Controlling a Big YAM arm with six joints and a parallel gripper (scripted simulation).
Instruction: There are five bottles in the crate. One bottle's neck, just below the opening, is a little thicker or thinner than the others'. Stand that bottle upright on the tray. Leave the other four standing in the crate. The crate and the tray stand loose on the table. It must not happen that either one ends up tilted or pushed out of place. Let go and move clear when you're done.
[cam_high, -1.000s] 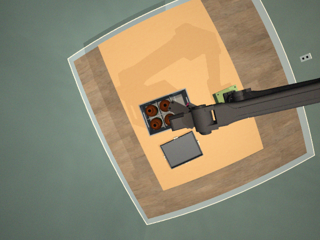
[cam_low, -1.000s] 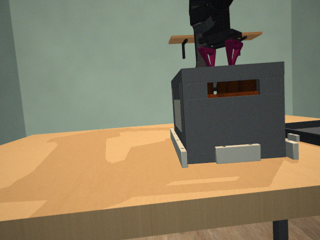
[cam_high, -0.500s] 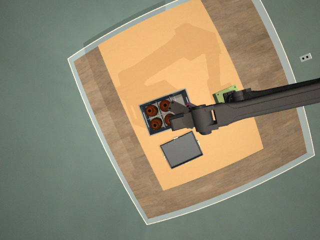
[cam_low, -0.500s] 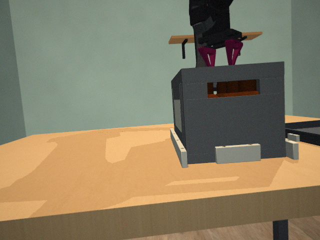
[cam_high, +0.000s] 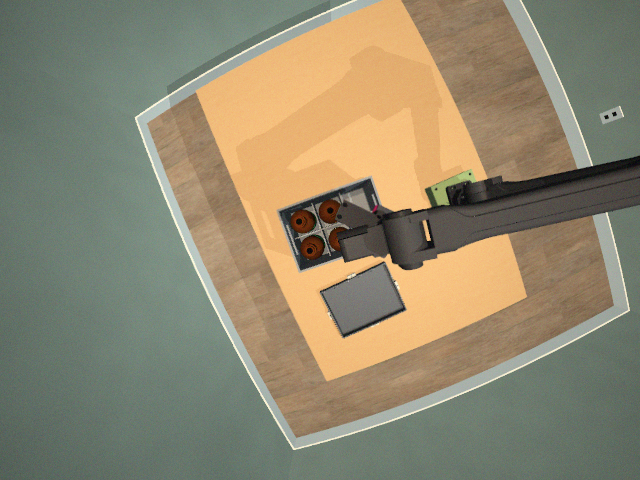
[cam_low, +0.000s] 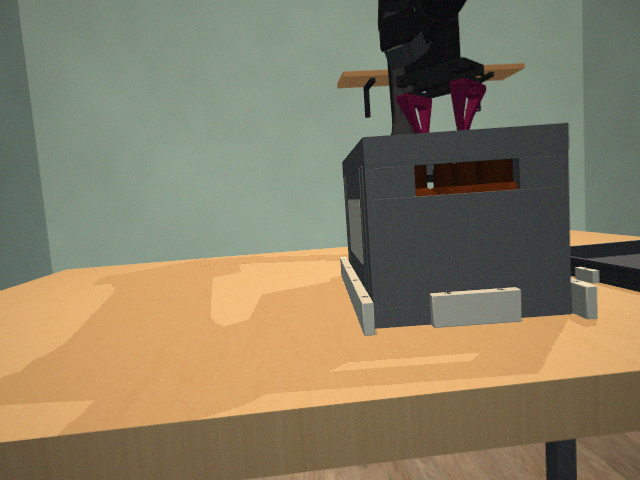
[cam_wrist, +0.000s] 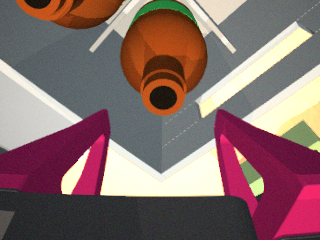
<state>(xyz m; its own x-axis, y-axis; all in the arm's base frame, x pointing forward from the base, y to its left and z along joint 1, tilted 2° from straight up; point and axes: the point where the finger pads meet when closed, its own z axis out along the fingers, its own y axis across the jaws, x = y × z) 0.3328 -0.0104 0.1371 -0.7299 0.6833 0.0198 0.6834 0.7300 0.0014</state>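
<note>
Right now the dark grey crate is 9 cm ahead of my hand, 4 cm to the right of it and 11 cm below it. Also, from my hand: grey tray 8 cm ahead, 24 cm to the left, 18 cm below.
</note>
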